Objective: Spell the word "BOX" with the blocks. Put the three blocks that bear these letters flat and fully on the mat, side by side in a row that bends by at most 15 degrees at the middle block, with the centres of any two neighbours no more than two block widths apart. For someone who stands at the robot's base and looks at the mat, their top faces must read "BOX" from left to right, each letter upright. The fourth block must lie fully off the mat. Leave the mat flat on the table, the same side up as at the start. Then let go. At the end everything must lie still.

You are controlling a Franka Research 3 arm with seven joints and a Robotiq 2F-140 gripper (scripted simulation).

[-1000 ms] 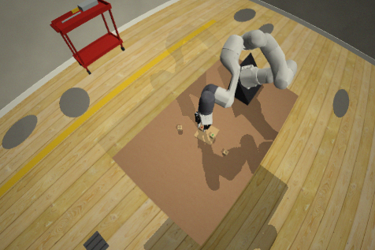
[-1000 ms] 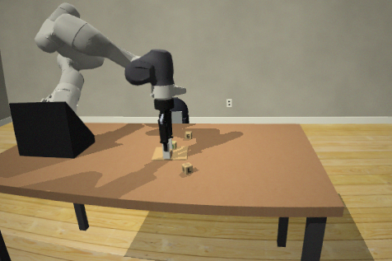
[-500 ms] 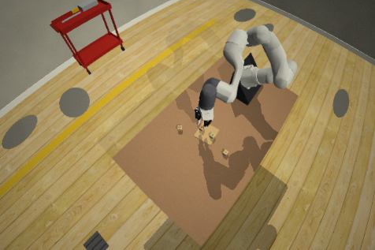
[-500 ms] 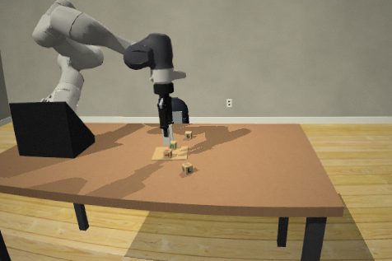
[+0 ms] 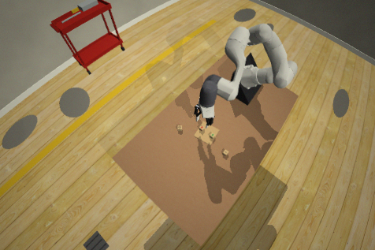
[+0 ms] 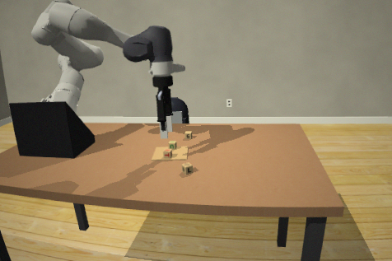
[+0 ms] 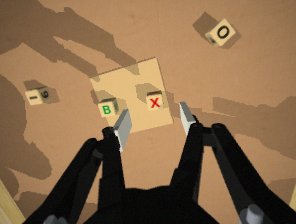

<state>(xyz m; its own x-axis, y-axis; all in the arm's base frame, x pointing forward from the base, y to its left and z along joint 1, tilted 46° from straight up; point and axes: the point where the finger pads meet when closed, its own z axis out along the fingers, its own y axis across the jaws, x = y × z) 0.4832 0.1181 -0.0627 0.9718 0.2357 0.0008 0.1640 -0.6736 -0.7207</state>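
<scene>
Now: hand 120 mm short of the O block, 110 mm to the left of it and 110 mm above it. Round my hand: tan mat: 10 mm behind, 50 mm to the left, 120 mm below.
</scene>
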